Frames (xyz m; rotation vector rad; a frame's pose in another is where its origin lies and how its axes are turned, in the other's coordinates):
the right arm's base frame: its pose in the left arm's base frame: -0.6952 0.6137 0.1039 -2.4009 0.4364 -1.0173
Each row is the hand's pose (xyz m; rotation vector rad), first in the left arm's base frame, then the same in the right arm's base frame.
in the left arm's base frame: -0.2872 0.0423 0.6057 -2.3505 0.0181 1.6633
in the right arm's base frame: 0.8294 0.1554 -0.1809 -0.4253 -1.9684 0.1570
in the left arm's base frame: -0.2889 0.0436 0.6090 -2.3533 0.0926 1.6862
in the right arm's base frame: 0.8295 0.1527 -0.1837 -0.4664 -1.9604 0.2073
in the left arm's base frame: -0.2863 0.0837 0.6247 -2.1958 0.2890 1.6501
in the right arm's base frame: 0.8217 0.1106 -0.1787 -0.3780 -1.9384 0.4305
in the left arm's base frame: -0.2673 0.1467 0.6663 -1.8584 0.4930 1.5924
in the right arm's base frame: 0.8292 0.0336 -0.1699 -0.1486 -1.9323 0.7705
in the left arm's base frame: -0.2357 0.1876 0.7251 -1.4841 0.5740 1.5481
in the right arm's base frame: 0.8653 -0.0359 -0.1691 0.1429 -1.9544 1.0620
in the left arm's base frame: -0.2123 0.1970 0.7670 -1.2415 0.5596 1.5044
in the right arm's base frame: 0.9008 -0.0691 -0.1741 0.3777 -1.9689 1.2072
